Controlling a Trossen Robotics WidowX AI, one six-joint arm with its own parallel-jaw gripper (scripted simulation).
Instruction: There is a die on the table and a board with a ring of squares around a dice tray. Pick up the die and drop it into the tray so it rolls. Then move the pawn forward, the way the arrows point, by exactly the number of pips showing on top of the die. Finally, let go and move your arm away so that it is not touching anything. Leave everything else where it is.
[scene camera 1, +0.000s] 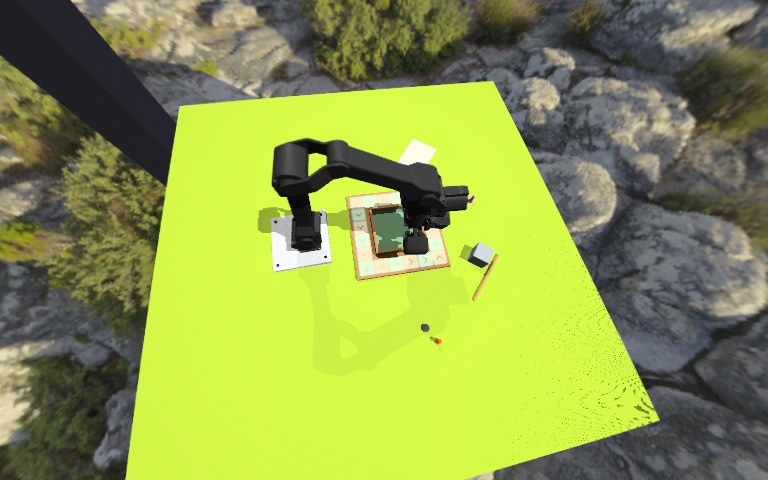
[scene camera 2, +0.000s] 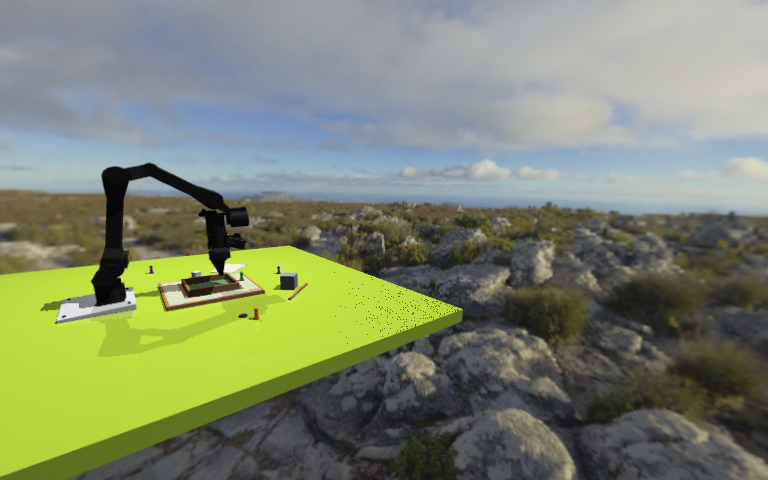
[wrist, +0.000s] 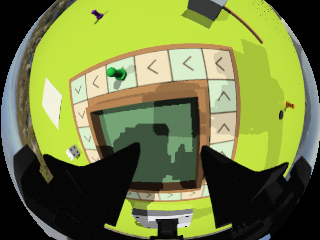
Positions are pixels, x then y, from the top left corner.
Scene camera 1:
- gripper: 410, 231
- green dice tray: 389, 225
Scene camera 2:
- gripper: 220, 273
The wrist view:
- gripper: 171, 149
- green dice tray: 166, 129
